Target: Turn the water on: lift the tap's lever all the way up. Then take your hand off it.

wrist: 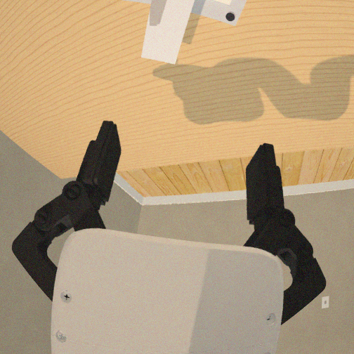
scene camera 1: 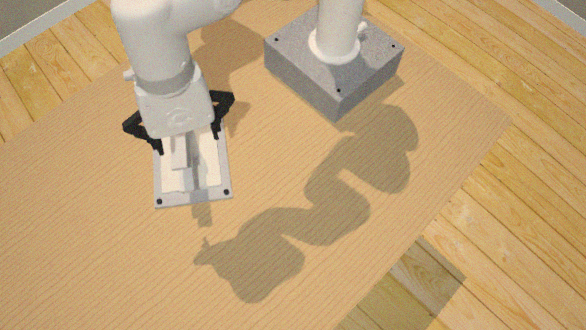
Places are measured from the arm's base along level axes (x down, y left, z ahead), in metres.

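Pixels of known places: gripper, between the fingertips: (scene camera 1: 187, 140); arm's base, origin of its link: (scene camera 1: 334, 45).
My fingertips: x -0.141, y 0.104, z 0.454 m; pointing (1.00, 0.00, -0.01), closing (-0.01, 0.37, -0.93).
Observation:
Ahead of a thing's pixels: the offset from my fingertips to its top centre. "*": to the spot under its first point. Level surfaces: height alone.
The tap's pale lever {dx +0.082, dy -0.066, dz -0.003 m} (scene camera 1: 179, 152) shows below the gripper body in the scene view, above the tap's base plate {* dx +0.230, dy -0.020, dz -0.066 m} (scene camera 1: 226, 175). How far it is tilted cannot be told from above. The rear of the tap is hidden under the gripper body. In the wrist view a white bar of the tap (wrist: 167, 40) shows near the top, beyond the fingertips; whether it is the lever or the spout is unclear. My gripper (scene camera 1: 189, 143) (wrist: 186, 144) is open and empty. In the scene view its fingers appear on either side of the lever; their height above it is unclear.
The robot's grey base block (scene camera 1: 332, 75) stands at the back right of the wooden table {dx +0.238 m} (scene camera 1: 100, 250) (wrist: 60, 100). The arm's shadow falls across the table to the right of the base plate. A wall and a strip of plank floor lie past the table edge in the wrist view.

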